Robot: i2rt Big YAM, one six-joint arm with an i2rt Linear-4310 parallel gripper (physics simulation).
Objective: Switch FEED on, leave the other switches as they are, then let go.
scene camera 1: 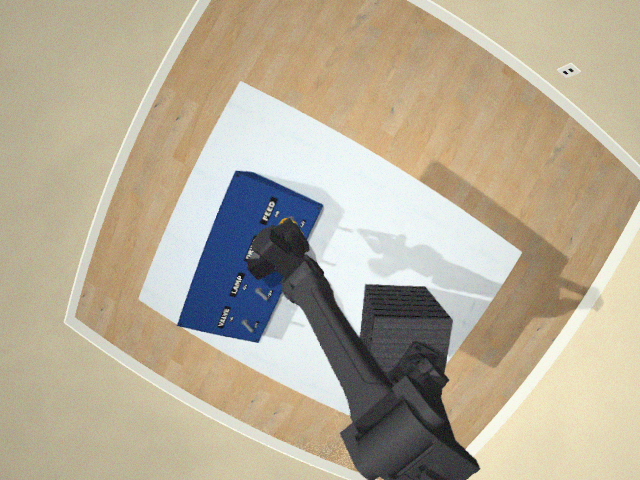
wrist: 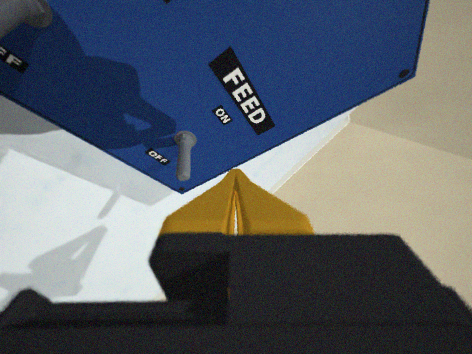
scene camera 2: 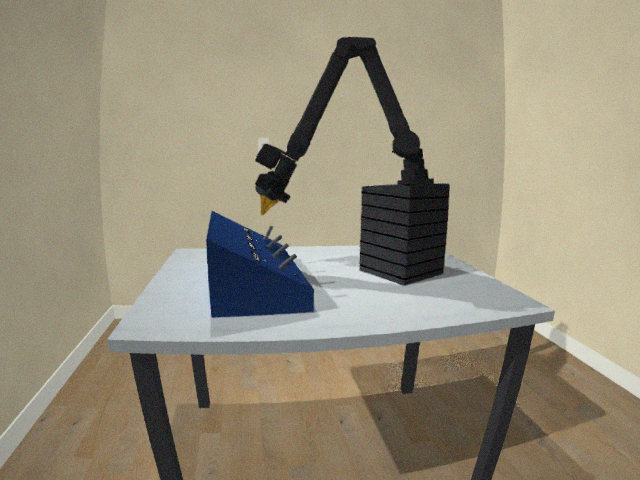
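Pixels of known places: gripper, fingertip midpoint: [scene camera 1: 284,219] [wrist: 235,176] [scene camera 2: 261,214]; arm's base, link origin: [scene camera 1: 414,365] [scene camera 2: 415,184].
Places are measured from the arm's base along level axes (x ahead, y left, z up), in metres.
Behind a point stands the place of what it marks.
Note:
The blue switch box [scene camera 1: 217,258] @[x 0.592, y 0.050, z -0.127 m] [scene camera 2: 253,294] @[x 0.511, y 0.297, z -0.239 m] [wrist: 325,45] @[x 0.591, y -0.125, z -0.136 m] has a sloping panel. The FEED lever [scene camera 2: 268,232] @[x 0.457, y -0.133, z -0.176 m] [wrist: 184,160] @[x 0.456, y -0.135, z -0.167 m] stands steeper than the others in scene camera 2, tilted up the slope to the ON side; the arm hides it in scene camera 1. The DRIVE lever [scene camera 2: 275,241] @[x 0.440, y -0.014, z -0.181 m], LAMP lever [scene camera 1: 262,293] @[x 0.434, y 0.095, z -0.180 m] [scene camera 2: 280,251] @[x 0.433, y 0.106, z -0.184 m] and VALVE lever [scene camera 1: 248,326] @[x 0.423, y 0.216, z -0.177 m] [scene camera 2: 287,260] @[x 0.424, y 0.224, z -0.179 m] lean down the slope, to OFF. My gripper [scene camera 1: 287,222] @[x 0.478, y -0.143, z -0.117 m] [scene camera 2: 262,213] @[x 0.478, y -0.143, z -0.117 m] [wrist: 235,176] @[x 0.478, y -0.143, z -0.117 m] is shut and empty, its yellow tips above the FEED lever and apart from it.
The box stands on a white table [scene camera 1: 258,118] @[x 0.724, y -0.350, z -0.295 m] [scene camera 2: 165,330] @[x 0.714, y 0.379, z -0.295 m]. The arm's dark ribbed pedestal [scene camera 1: 408,335] @[x 0.062, y -0.063, z -0.010 m] [scene camera 2: 403,232] @[x 0.077, y 0.107, z -0.135 m] stands on the table to the right of the box. My wrist hangs over the DRIVE part of the panel in scene camera 1.

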